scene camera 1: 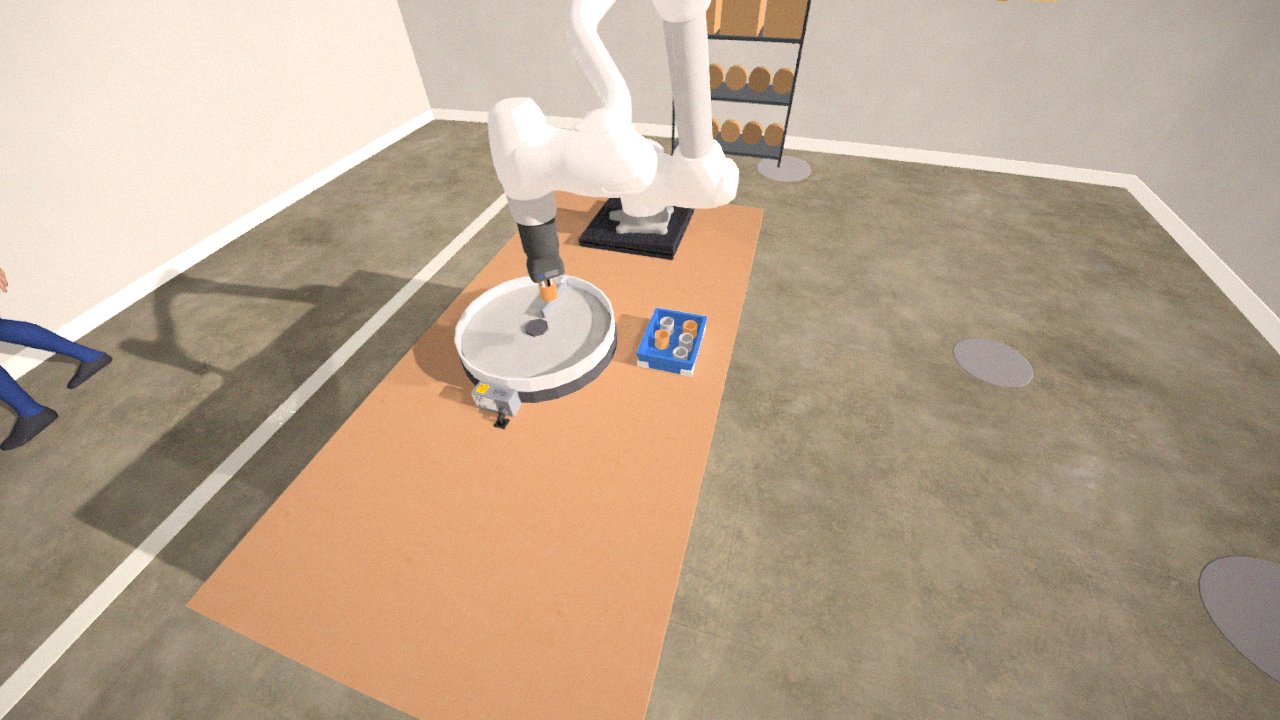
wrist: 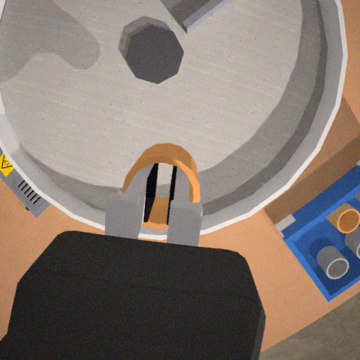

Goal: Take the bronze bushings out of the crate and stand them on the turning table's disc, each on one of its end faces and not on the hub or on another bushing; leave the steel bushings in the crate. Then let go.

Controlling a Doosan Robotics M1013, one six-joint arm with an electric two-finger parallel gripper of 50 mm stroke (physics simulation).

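My gripper has both fingers inside the bore of a bronze bushing and holds it from within, its axis roughly upright. The bushing hangs over the far part of the turning table's grey disc, beyond the dark hub; its exact height is unclear. The blue crate holds two bronze bushings and steel bushings. A steel one and a bronze one show in the wrist view.
A pale raised rim surrounds the disc. A grey bar reaches over the disc. A grey sensor box stands against the turning table's outside. A shelf rack stands by the back wall.
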